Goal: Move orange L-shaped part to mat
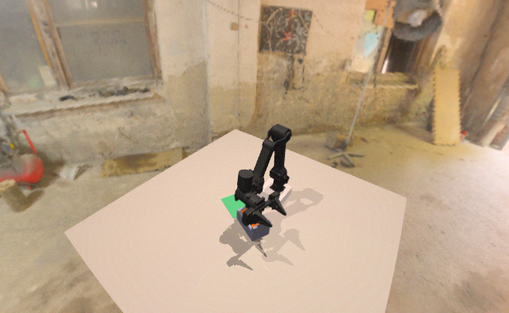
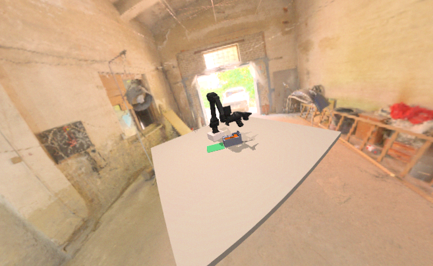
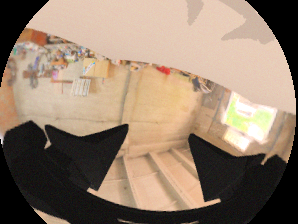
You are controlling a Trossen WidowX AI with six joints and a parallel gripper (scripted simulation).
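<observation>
Right now the orange L-shaped part is 50 mm behind my gripper tip, 160 mm to the right of it and 180 mm below it. From my gripper tip the other things lie so: green mat: 110 mm behind, 310 mm to the right, 250 mm below.
</observation>
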